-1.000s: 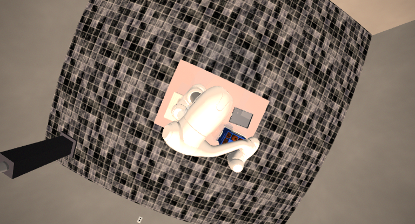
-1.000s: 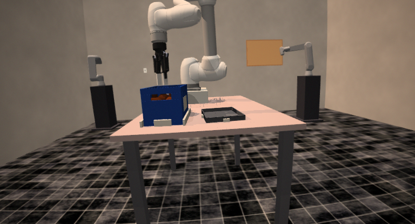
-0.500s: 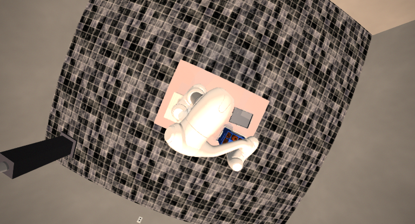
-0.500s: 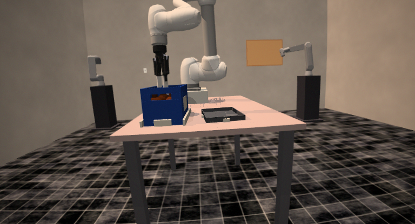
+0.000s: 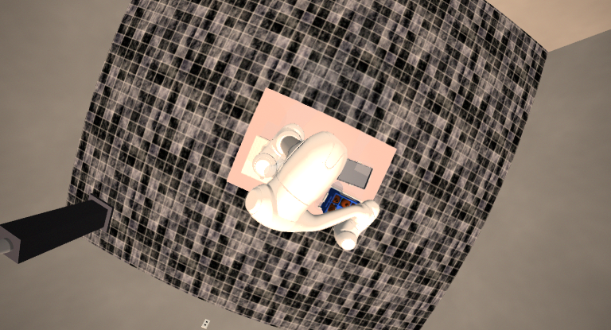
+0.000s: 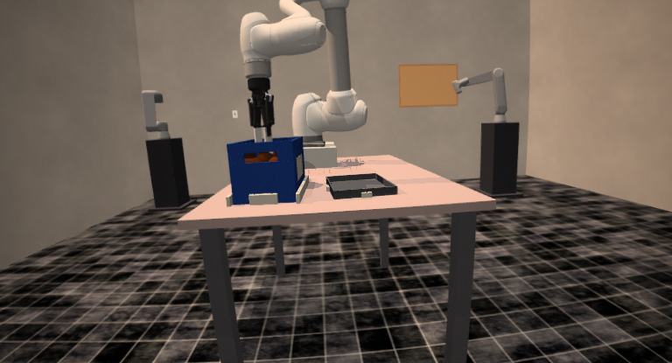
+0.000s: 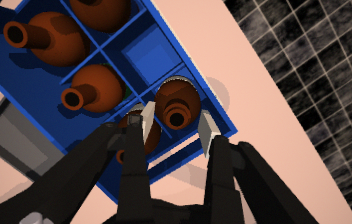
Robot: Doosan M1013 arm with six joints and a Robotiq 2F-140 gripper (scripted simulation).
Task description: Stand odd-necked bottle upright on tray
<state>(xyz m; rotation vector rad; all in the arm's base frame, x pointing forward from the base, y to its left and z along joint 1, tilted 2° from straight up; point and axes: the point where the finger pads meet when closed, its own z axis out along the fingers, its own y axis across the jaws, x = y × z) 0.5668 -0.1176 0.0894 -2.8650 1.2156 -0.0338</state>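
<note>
Right now the bottle is 80 mm to the left of my hand and 90 mm below it. Round my hand: dark tray 80 mm ahead, 320 mm to the left, 170 mm below; then blue crate 90 mm ahead, 40 mm to the left, 100 mm below.
</note>
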